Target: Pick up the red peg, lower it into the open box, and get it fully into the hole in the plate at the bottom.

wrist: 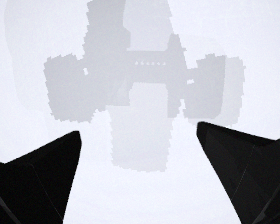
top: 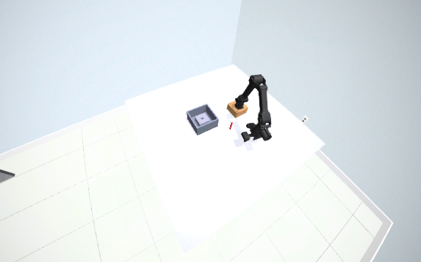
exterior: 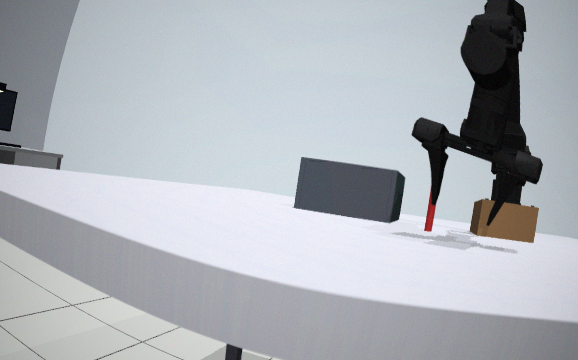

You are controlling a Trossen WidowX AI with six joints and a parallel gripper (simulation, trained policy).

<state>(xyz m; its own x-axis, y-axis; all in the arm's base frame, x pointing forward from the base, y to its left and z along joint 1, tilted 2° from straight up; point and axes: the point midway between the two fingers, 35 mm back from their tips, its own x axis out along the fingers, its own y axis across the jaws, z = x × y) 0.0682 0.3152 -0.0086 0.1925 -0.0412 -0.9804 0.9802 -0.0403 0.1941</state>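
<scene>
Now: the red peg 7 cm ahead of my gripper tip and 17 cm to the right of it. Round my gripper tip: grey box 27 cm ahead, 30 cm to the right, 1 cm below; then plate 27 cm ahead, 30 cm to the right, 1 cm above.
</scene>
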